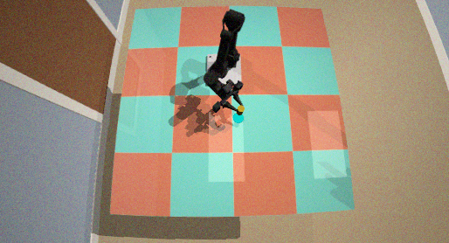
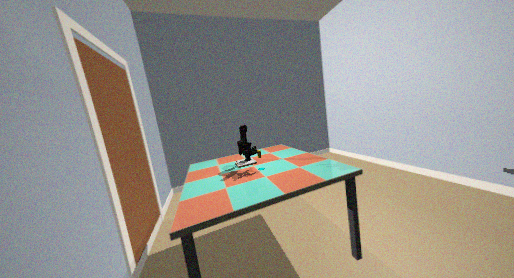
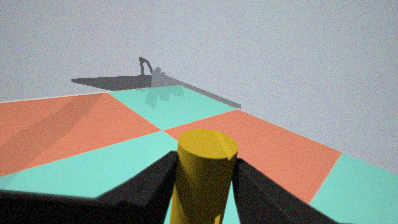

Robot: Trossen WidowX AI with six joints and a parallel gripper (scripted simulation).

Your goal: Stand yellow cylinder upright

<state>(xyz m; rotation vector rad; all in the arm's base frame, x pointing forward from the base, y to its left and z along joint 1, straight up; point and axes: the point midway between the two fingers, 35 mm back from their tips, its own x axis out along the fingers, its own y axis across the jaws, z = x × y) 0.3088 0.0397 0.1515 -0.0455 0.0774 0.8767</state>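
My gripper tip is now 160 mm above the cyan circle. Also, from my gripper tip: yellow tall cylinder (20 mm below).
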